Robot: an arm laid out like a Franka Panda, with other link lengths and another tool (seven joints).
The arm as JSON. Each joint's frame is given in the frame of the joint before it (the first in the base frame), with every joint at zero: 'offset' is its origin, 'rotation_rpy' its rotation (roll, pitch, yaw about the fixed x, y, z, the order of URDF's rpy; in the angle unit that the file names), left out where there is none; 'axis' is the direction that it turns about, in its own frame. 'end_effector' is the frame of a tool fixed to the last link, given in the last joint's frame.
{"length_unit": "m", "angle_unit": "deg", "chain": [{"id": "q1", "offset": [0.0, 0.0, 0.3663], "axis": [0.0, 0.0, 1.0]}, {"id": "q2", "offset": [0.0, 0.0, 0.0], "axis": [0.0, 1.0, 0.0]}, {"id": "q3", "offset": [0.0, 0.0, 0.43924], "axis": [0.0, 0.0, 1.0]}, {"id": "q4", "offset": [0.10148, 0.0, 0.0], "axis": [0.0, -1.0, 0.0]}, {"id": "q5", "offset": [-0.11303, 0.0, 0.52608], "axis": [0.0, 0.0, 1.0]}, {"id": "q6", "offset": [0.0, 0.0, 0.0], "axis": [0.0, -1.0, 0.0]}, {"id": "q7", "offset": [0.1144, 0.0, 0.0], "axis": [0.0, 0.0, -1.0]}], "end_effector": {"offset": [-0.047, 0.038, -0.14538], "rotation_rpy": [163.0, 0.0, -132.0]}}
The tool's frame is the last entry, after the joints.
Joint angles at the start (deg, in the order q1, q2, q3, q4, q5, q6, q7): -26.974, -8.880, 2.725, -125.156, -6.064, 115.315, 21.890
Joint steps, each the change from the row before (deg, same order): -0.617, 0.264, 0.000, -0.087, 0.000, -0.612, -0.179; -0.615, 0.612, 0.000, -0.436, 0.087, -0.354, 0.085; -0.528, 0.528, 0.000, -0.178, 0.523, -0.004, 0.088; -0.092, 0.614, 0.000, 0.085, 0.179, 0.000, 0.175; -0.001, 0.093, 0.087, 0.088, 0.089, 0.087, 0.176; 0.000, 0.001, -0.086, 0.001, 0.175, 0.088, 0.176; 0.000, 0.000, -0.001, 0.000, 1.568, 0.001, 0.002; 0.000, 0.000, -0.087, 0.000, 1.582, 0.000, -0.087; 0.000, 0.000, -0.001, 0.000, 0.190, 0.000, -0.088; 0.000, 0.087, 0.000, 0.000, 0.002, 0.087, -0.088; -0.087, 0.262, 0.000, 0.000, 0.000, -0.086, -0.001; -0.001, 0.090, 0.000, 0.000, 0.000, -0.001, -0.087; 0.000, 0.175, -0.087, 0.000, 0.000, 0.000, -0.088; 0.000, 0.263, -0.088, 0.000, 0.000, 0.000, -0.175; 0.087, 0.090, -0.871, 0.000, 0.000, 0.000, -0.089; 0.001, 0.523, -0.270, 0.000, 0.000, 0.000, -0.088
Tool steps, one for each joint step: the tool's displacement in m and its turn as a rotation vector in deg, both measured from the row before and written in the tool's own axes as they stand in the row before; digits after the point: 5 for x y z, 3 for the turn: 0.00397, -0.00670, 0.00358, -0.492, 0.742, 0.644; 0.00318, -0.00798, 0.01047, -0.808, 0.988, 0.958; 0.00072, -0.00641, 0.00609, -0.840, 0.187, 0.851; -0.00225, -0.00298, 0.00501, -0.431, 0.281, 0.389; -0.00150, 0.00062, -0.00002, -0.023, -0.142, 0.090; -0.00019, -0.00065, -0.00042, -0.123, -0.241, 0.274; -0.00169, 0.00240, -0.00068, -1.286, -0.781, 0.445; -0.00123, 0.00154, -0.00091, -1.314, -0.791, 0.443; -0.00011, 0.00028, -0.00008, -0.156, -0.069, -0.030; -0.00037, -0.00044, 0.00072, -0.006, 0.023, -0.087; -0.00022, -0.00196, 0.00254, -0.172, 0.270, 0.162; -0.00017, -0.00041, 0.00090, -0.044, 0.102, -0.062; -0.00006, -0.00165, 0.00149, -0.101, 0.143, 0.035; -0.00023, -0.00205, 0.00237, -0.145, 0.242, -0.028; 0.00331, -0.00828, -0.00140, -0.196, -0.175, 0.653; -0.00029, -0.00499, 0.00446, -0.299, 0.376, 0.282
